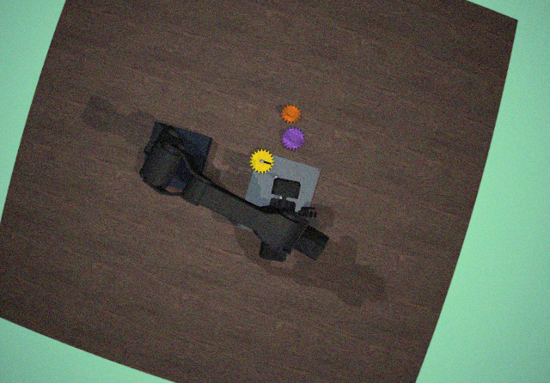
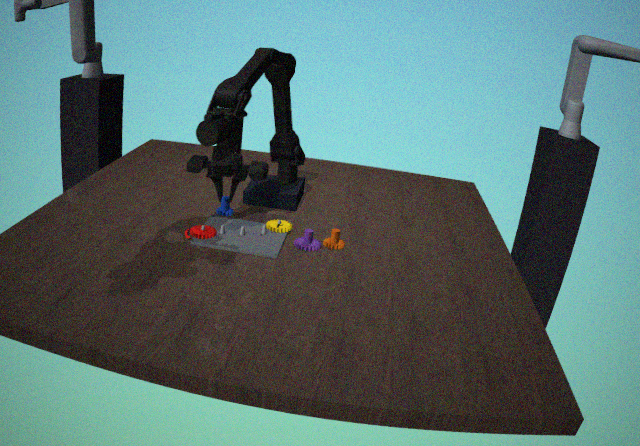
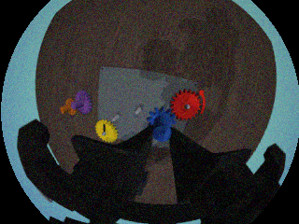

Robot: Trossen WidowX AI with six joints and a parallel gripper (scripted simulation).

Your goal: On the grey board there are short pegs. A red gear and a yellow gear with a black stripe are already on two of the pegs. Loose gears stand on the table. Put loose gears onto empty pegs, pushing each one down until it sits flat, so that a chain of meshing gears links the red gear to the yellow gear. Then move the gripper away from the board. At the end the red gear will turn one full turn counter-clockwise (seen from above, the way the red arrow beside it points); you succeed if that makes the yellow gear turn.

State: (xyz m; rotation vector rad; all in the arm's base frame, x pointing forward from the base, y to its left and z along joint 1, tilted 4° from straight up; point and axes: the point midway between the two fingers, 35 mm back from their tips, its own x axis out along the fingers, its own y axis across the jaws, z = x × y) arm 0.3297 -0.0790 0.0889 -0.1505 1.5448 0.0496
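The blue gear is 1 cm below my gripper tip. Also, from my gripper tip: yellow gear 9 cm behind, 12 cm to the left, 7 cm below; then red gear 2 cm ahead, 5 cm to the right, 7 cm below; then purple gear 3 cm behind, 20 cm to the left, 7 cm below.
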